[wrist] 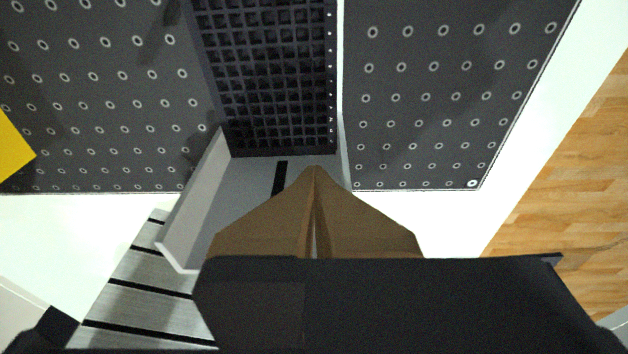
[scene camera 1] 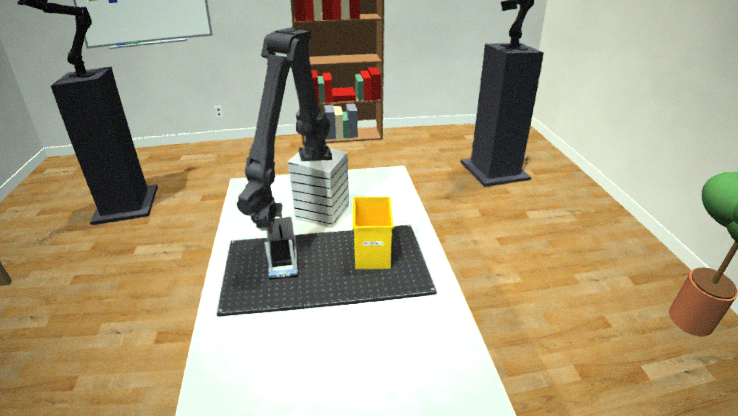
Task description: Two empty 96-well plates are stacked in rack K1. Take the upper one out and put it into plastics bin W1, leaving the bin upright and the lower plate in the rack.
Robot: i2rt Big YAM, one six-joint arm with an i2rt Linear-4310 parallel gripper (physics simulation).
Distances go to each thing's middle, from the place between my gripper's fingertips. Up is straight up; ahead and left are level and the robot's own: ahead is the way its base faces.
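The black 96-well plate (wrist: 272, 78) is 7 cm below my hand, 3 cm ahead of it and 2 cm to the left of it. As for the yellow plastics bin W1 (scene camera 1: 372, 216), it is 2 cm below my hand, 34 cm to the left of my hand and 7 cm ahead of my hand.
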